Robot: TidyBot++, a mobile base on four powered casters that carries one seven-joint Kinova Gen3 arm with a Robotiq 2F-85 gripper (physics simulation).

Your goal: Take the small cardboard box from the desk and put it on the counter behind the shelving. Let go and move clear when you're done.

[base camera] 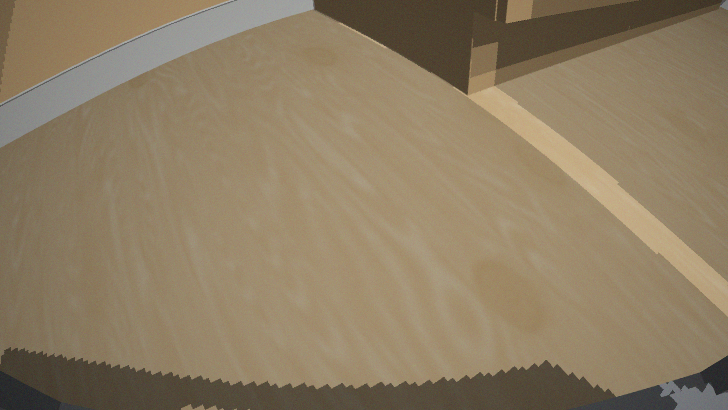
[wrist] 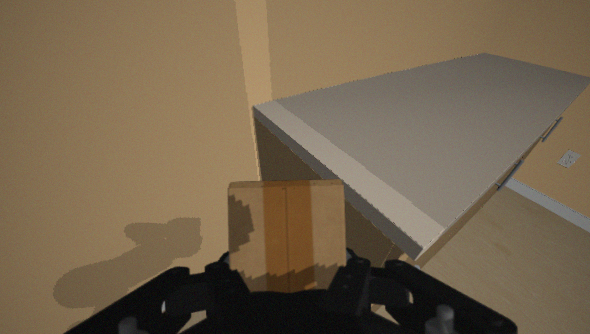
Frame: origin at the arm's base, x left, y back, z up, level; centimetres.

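Seen in the pictures: gripper, fingertip midpoint: (wrist: 288, 256).
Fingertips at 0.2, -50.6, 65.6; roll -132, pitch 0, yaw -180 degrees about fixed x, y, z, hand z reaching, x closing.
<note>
Offsets run from my fingertips to a thing's top centre, as dx, dy, dz. "spot": to the spot under its first point. Level surfaces: height alone.
The small cardboard box @(+0.0, +1.1, +7.2) (wrist: 287, 235), with a darker orange-brown tape strip down its middle, is held between the black fingers of my gripper (wrist: 288, 256) in the wrist view. My gripper is shut on it. The counter @(dz -14.2) (wrist: 430, 120) shows beyond and to the right of the box, with a grey top and a brown body. The box overlaps the view of the counter's near left side; it appears in the air, apart from the top. In the base camera view, the dark lower body of a cabinet (base camera: 397, 35) stands at the top. The desk and the shelving cannot be made out.
A tan wall (wrist: 125, 110) runs behind and left of the counter, with a shadow of the arm on it. Handles @(spot: -74.8, -40.2, -30.6) (wrist: 510, 175) stick out from the counter's front. A wall outlet (wrist: 568, 158) is at the right. The wooden floor @(dz -105.2) (base camera: 305, 229) meets a pale baseboard (base camera: 127, 56).
</note>
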